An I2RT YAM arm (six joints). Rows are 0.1 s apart.
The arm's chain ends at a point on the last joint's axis. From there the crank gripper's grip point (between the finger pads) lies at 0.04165 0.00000 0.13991 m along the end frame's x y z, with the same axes.
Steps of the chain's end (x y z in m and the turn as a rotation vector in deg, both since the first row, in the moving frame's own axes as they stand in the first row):
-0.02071 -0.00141 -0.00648 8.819 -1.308 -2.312
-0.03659 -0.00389 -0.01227 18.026 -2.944 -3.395
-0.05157 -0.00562 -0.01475 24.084 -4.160 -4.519
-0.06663 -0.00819 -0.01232 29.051 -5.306 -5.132
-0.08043 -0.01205 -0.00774 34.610 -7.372 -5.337
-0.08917 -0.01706 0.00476 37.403 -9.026 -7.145
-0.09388 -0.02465 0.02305 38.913 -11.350 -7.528
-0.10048 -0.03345 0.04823 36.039 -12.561 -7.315
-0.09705 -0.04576 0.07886 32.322 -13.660 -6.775
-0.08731 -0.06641 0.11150 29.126 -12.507 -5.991
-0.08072 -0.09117 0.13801 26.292 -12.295 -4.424
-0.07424 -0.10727 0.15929 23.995 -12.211 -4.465
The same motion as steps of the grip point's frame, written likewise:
-0.02437 -0.02453 -0.00735 8.819 -1.308 -2.312
-0.04507 -0.04969 -0.01760 18.026 -2.944 -3.395
-0.06393 -0.06602 -0.02503 24.084 -4.160 -4.519
-0.08245 -0.07989 -0.02773 29.051 -5.306 -5.132
-0.10160 -0.09556 -0.02968 34.610 -7.372 -5.337
-0.11582 -0.10699 -0.02115 37.403 -9.026 -7.145
-0.12637 -0.11763 -0.00470 38.913 -11.350 -7.528
-0.13555 -0.12066 0.02520 36.039 -12.561 -7.315
-0.13423 -0.12508 0.06141 32.322 -13.660 -6.775
-0.12107 -0.13866 0.09819 29.126 -12.507 -5.991
-0.11293 -0.15655 0.12828 26.292 -12.295 -4.424
-0.10624 -0.16748 0.15201 23.995 -12.211 -4.465

